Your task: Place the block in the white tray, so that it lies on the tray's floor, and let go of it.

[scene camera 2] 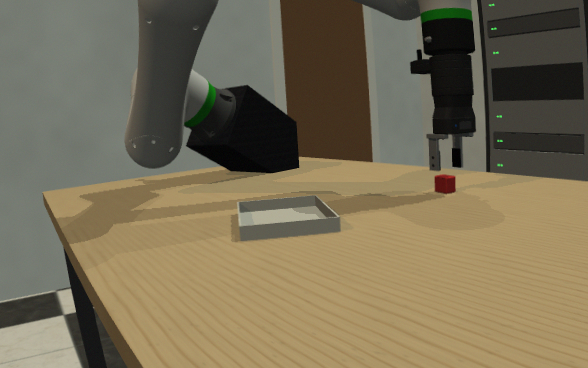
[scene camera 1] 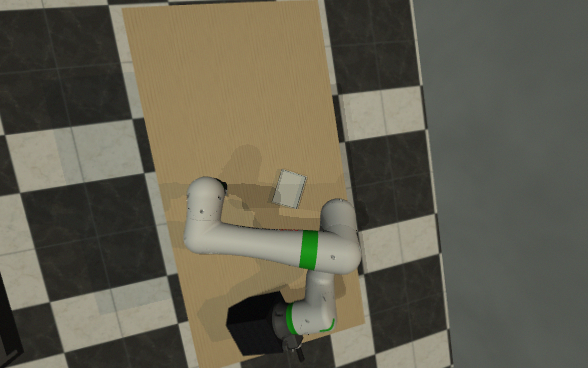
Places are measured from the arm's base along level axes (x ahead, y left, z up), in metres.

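Pixels of known places: gripper, fingertip midpoint: (scene camera 2: 446,168); arm's base, link origin: (scene camera 2: 215,116) (scene camera 1: 281,319).
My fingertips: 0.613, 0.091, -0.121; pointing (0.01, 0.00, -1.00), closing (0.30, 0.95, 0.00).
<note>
For each thing: its top centre in the pictures, then the offset to it from my fingertips, as dx, dy, dz. Level surfaces: height alone.
- small red block, top centre: (scene camera 2: 444,175) -0.005, +0.001, -0.014
- white tray, top centre: (scene camera 2: 282,208) (scene camera 1: 289,189) -0.090, -0.315, -0.024
- wooden table, surface height: dz -0.044
A small red block (scene camera 2: 445,184) lies on the table in the right part of scene camera 2. It does not show in scene camera 1, where the arm covers that place. My gripper (scene camera 2: 446,168) is open and empty, pointing down, with its fingertips a little above the block. In scene camera 1 the fingers are hidden under the arm's wrist. The white tray (scene camera 1: 289,189) (scene camera 2: 290,230) is a shallow open box with low walls. It stands on the table, to the left of the block in scene camera 2, and no block shows inside it.
The wooden table (scene camera 1: 225,75) (scene camera 2: 325,300) bears the tray, the block and the arm's black base (scene camera 1: 257,325) (scene camera 2: 250,135). The arm's long white link (scene camera 1: 260,245) passes beside the tray in scene camera 1. A dark rack (scene camera 2: 537,107) with green lights stands behind the table.
</note>
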